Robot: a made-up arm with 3 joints. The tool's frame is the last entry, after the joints. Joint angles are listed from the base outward. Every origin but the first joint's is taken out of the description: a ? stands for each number. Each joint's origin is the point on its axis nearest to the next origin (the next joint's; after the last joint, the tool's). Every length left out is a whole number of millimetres.
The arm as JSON. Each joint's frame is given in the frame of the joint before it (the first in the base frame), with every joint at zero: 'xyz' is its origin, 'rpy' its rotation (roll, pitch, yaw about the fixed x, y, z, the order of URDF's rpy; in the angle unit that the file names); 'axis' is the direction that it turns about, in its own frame. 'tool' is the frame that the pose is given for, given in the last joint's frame.
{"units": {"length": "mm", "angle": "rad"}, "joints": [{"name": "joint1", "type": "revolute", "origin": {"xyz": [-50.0, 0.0, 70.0], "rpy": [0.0, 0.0, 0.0]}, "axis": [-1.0, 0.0, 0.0]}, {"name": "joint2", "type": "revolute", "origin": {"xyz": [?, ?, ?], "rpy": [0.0, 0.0, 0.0]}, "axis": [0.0, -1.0, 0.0]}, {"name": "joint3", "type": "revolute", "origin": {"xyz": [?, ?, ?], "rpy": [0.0, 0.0, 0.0]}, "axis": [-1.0, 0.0, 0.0]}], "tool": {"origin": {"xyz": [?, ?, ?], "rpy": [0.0, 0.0, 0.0]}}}
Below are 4 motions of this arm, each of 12 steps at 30 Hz.
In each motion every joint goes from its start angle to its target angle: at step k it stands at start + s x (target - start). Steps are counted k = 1, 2, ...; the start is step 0. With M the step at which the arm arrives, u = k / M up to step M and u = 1 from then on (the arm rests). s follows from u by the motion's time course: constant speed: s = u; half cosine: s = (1 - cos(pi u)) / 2; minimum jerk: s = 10 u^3 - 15 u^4 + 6 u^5.
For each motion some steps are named. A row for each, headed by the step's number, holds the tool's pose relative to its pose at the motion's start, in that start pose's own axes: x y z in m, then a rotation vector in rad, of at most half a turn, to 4 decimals.
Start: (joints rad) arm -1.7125 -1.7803 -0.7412
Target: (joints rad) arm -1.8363 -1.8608 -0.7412
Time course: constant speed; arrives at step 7
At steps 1, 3, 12:
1: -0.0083 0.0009 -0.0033 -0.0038 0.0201 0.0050
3: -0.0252 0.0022 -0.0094 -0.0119 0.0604 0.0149
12: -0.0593 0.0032 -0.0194 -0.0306 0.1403 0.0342

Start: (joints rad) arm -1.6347 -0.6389 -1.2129
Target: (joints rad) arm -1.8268 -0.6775 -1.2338
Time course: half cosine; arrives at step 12
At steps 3, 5, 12:
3: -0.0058 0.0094 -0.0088 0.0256 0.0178 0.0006
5: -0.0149 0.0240 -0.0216 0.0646 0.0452 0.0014
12: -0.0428 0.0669 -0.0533 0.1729 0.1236 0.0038

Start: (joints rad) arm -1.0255 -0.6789 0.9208
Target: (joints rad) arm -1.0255 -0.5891 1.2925
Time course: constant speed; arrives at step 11
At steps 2, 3, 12:
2: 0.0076 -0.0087 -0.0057 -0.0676 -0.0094 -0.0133
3: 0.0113 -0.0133 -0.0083 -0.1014 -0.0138 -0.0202
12: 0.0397 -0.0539 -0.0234 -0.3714 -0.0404 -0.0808

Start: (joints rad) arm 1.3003 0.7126 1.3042
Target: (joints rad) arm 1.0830 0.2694 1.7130
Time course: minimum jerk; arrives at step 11
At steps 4, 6, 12:
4: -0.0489 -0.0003 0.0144 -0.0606 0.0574 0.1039
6: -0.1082 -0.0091 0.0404 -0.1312 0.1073 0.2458
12: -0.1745 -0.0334 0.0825 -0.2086 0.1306 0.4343

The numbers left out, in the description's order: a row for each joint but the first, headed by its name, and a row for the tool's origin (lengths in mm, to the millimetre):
joint2: 0.0 110.0 -160.0
joint3: 80.0 0.0 -320.0
tool: 0.0 100.0 -110.0

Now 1 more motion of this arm.
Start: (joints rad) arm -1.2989 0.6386 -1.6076
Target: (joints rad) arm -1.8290 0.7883 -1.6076
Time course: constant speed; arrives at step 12
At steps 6, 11, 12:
6: 0.0553 0.0573 -0.0656 0.2068 -0.1630 0.0805
11: 0.1068 0.1145 -0.0998 0.3697 -0.3108 0.1460
12: 0.1174 0.1266 -0.1043 0.4012 -0.3416 0.1589

